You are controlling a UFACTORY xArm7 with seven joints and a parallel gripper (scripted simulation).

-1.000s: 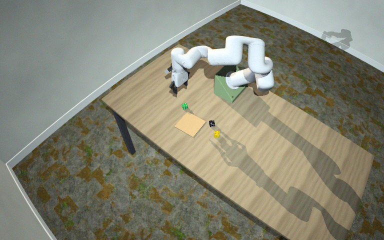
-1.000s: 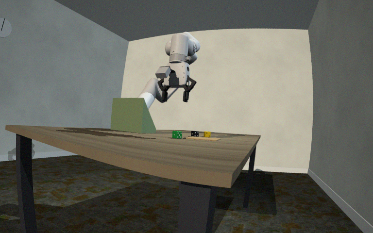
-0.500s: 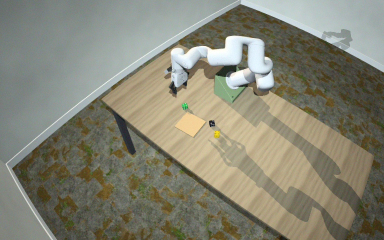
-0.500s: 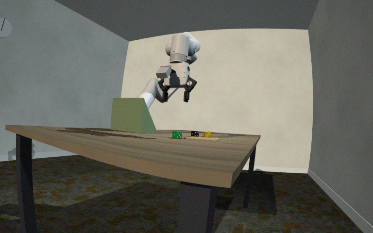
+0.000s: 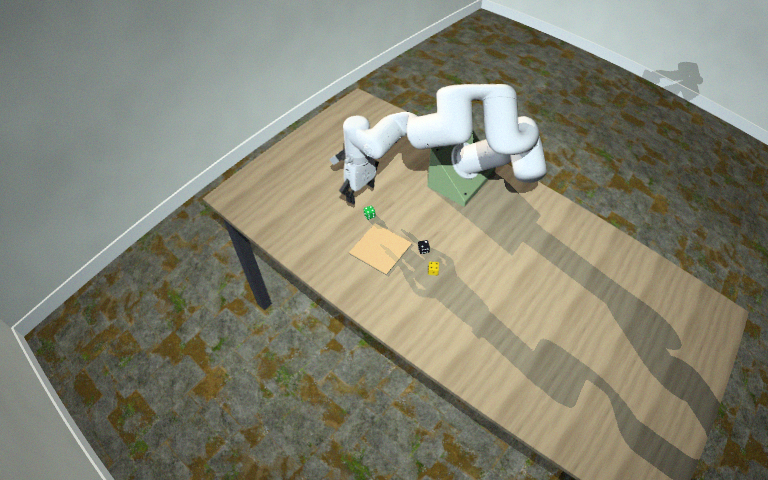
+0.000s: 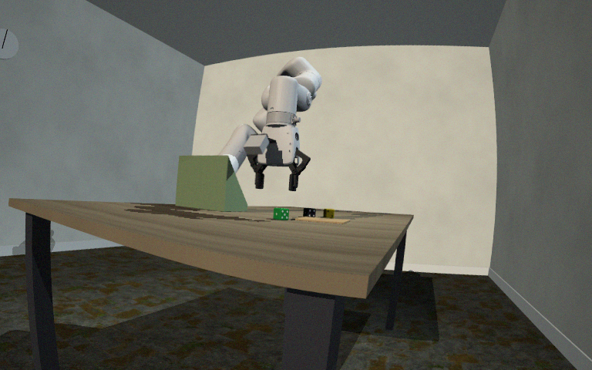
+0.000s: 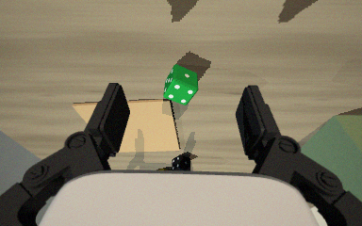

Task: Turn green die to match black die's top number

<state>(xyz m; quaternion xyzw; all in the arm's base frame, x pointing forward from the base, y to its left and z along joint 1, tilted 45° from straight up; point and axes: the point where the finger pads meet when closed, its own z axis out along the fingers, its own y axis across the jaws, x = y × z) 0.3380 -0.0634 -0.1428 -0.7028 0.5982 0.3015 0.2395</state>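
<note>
The green die is 7 cm below my hand and 4 cm to the left of it. Round my hand: black die: 26 cm to the left, 7 cm below, 3 cm behind; yellow die: 33 cm to the left, 7 cm below, 1 cm ahead; tan mat: 16 cm to the left, 8 cm below, 7 cm ahead.
</note>
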